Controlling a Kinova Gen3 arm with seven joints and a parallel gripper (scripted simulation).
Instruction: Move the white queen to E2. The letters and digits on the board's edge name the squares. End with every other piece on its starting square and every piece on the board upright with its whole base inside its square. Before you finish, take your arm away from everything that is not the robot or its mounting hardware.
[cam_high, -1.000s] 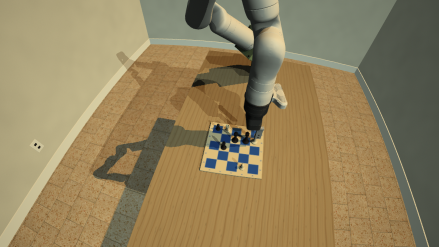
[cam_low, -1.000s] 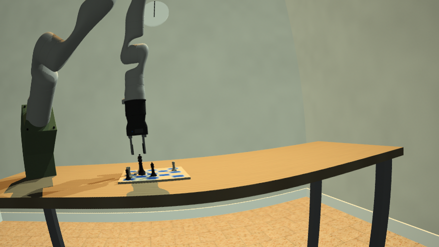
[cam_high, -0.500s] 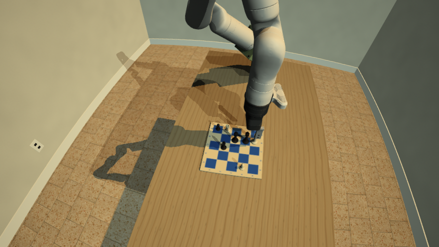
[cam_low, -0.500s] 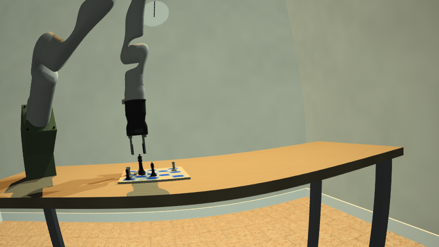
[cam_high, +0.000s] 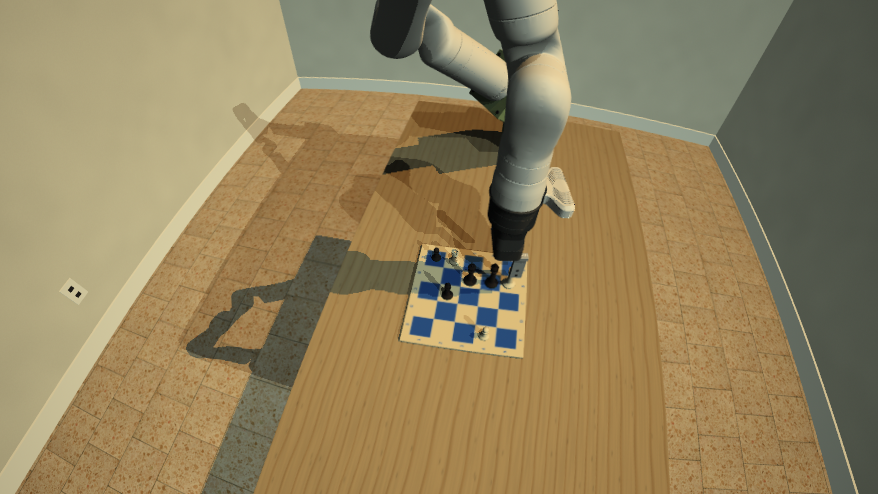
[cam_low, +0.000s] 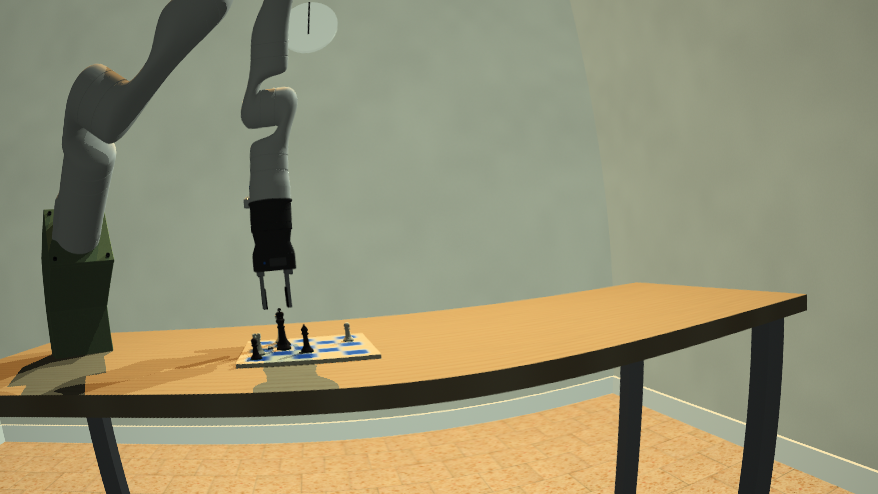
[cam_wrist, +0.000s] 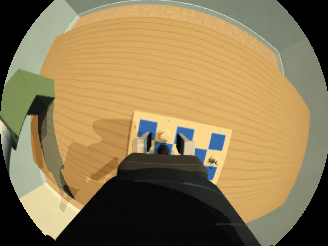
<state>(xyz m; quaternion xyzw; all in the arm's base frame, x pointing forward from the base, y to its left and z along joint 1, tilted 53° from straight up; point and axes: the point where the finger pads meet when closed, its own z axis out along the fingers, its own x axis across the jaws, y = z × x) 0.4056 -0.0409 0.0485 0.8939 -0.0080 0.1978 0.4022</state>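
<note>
Now: the white queen 5 cm below my hand. The rest, counted from my hand: small white piece: 10 cm ahead, 7 cm to the right, 6 cm below; then blue-and-cream chessboard: 8 cm to the right, 8 cm below, 1 cm ahead.
</note>
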